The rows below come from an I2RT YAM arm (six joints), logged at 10 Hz.
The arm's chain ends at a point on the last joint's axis. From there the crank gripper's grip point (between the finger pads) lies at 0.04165 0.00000 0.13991 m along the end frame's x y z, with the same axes.
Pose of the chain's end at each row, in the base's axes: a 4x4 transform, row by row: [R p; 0 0 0 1], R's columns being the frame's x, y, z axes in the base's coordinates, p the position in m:
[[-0.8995 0.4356 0.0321 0.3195], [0.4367 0.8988 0.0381 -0.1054], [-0.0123 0.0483 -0.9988 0.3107], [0 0 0 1]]
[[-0.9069 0.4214 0.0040 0.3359], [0.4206 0.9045 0.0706 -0.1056], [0.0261 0.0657 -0.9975 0.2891], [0 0 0 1]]
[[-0.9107 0.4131 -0.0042 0.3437], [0.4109 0.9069 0.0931 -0.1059], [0.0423 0.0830 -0.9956 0.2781], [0 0 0 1]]
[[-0.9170 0.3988 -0.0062 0.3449], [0.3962 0.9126 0.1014 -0.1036], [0.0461 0.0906 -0.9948 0.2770], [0 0 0 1]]
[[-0.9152 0.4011 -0.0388 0.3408], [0.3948 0.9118 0.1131 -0.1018], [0.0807 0.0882 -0.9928 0.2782], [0 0 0 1]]
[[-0.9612 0.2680 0.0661 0.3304], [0.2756 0.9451 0.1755 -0.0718], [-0.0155 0.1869 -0.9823 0.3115], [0 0 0 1]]
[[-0.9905 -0.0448 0.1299 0.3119], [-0.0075 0.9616 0.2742 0.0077], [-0.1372 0.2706 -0.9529 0.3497], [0 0 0 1]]
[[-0.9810 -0.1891 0.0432 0.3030], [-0.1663 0.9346 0.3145 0.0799], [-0.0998 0.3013 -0.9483 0.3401], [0 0 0 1]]
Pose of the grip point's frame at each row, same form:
[[-0.8995 0.4356 0.0321 0.2865], [0.4367 0.8988 0.0381 -0.0819], [-0.0123 0.0483 -0.9988 0.1704], [0 0 0 1]]
[[-0.9069 0.4214 0.0040 0.2987], [0.4206 0.9045 0.0706 -0.0782], [0.0261 0.0657 -0.9975 0.1506], [0 0 0 1]]
[[-0.9107 0.4131 -0.0042 0.3052], [0.4109 0.9069 0.0931 -0.0758], [0.0423 0.0830 -0.9956 0.1406], [0 0 0 1]]
[[-0.9170 0.3988 -0.0062 0.3058], [0.3962 0.9126 0.1014 -0.0729], [0.0461 0.0906 -0.9948 0.1397], [0 0 0 1]]
[[-0.9152 0.4011 -0.0388 0.2973], [0.3948 0.9118 0.1131 -0.0695], [0.0807 0.0882 -0.9928 0.1427], [0 0 0 1]]
[[-0.9612 0.2680 0.0661 0.2996], [0.2756 0.9451 0.1755 -0.0358], [-0.0155 0.1869 -0.9823 0.1734], [0 0 0 1]]
[[-0.9905 -0.0448 0.1299 0.2888], [-0.0075 0.9616 0.2742 0.0458], [-0.1372 0.2706 -0.9529 0.2107], [0 0 0 1]]
[[-0.9810 -0.1891 0.0432 0.2682], [-0.1663 0.9346 0.3145 0.1170], [-0.0998 0.3013 -0.9483 0.2033], [0 0 0 1]]

